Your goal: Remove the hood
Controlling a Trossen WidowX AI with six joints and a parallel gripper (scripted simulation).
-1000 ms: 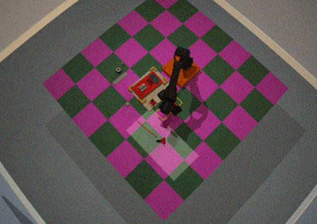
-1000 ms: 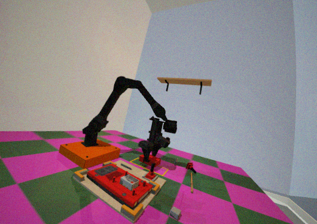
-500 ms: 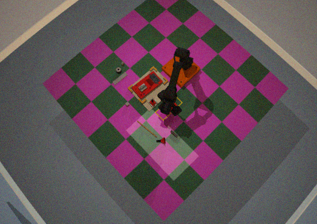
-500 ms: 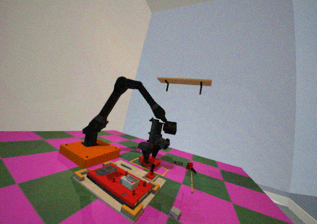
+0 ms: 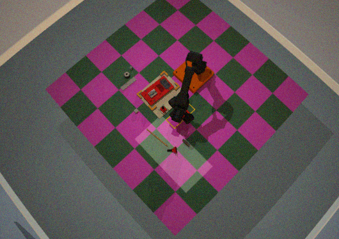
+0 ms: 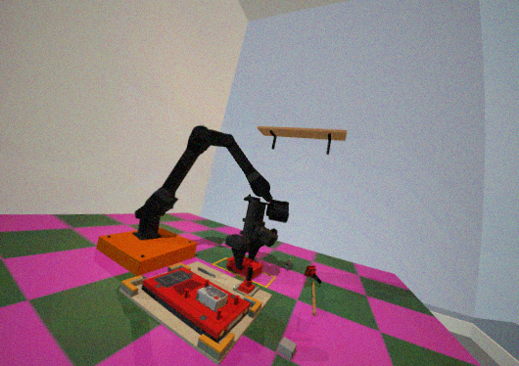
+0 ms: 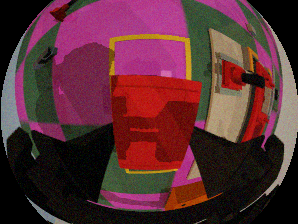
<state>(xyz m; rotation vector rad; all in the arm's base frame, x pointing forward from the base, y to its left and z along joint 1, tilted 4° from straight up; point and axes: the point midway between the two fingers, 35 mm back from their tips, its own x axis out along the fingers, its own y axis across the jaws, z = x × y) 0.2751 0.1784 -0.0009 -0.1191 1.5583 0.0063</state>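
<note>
Right now my gripper tip is right at the red hood. Round my gripper tip: wooden stick 210 mm ahead, 40 mm to the left, 10 mm below; then grey bar 380 mm to the right, 160 mm ahead, 10 mm below.
</note>
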